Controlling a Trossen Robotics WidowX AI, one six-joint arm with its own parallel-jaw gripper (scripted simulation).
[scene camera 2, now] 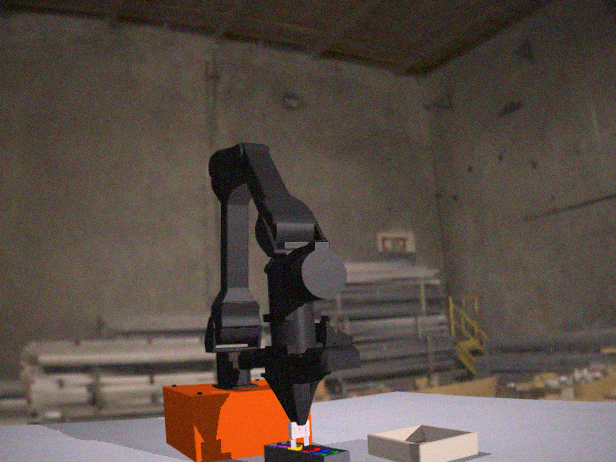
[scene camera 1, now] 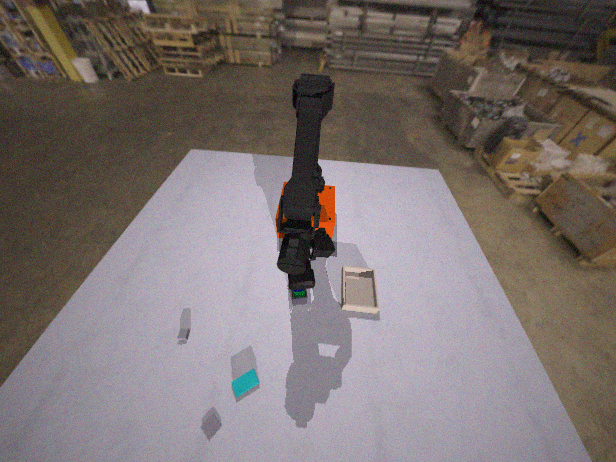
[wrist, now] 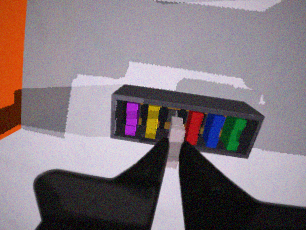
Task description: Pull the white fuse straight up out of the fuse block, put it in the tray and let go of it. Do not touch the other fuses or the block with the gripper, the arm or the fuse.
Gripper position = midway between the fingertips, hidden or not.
The gripper (scene camera 2: 299, 425) holds a white fuse. Also in view: a beige tray (scene camera 1: 359, 293).
The gripper also shows in scene camera 1 (scene camera 1: 297, 270) and in the wrist view (wrist: 173, 145).
